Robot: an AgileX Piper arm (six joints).
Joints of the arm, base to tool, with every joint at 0 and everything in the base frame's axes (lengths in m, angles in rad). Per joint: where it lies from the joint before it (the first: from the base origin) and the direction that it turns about. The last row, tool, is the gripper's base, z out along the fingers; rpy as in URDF.
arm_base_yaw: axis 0 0 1 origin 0 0 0.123
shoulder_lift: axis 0 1 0 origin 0 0 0
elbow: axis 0 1 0 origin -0.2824 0 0.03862
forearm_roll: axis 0.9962 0 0.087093 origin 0.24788 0 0.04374
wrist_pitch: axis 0 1 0 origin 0 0 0
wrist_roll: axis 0.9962 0 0.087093 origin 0.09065 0 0.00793
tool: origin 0 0 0 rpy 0 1.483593 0
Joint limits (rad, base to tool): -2.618..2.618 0..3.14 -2.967..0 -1.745..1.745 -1.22..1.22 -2.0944..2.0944
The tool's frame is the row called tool.
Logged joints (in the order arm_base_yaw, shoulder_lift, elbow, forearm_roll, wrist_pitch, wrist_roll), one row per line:
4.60, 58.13, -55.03, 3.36, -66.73, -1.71
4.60, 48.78, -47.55, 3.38, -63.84, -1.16
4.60, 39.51, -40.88, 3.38, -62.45, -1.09
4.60, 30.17, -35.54, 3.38, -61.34, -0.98
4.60, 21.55, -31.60, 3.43, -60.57, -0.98
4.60, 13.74, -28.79, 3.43, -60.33, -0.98
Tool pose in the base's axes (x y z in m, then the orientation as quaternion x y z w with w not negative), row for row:
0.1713, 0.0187, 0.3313, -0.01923, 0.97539, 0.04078, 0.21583
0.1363, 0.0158, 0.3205, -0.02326, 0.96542, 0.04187, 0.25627
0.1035, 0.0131, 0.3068, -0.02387, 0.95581, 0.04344, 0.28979
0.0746, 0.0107, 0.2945, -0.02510, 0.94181, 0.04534, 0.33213
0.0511, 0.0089, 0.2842, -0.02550, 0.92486, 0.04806, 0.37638
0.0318, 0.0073, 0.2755, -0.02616, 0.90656, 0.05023, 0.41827
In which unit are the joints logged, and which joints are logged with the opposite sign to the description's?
The joints are logged in degrees. Opposite sign: wrist_pitch, wrist_roll.
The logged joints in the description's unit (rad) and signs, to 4 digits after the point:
0.0803, 1.0146, -0.9605, 0.0586, 1.1647, 0.0298
0.0803, 0.8514, -0.8299, 0.0590, 1.1142, 0.0202
0.0803, 0.6896, -0.7135, 0.0590, 1.0900, 0.0190
0.0803, 0.5266, -0.6203, 0.0590, 1.0706, 0.0171
0.0803, 0.3761, -0.5515, 0.0599, 1.0571, 0.0171
0.0803, 0.2398, -0.5025, 0.0599, 1.0530, 0.0171

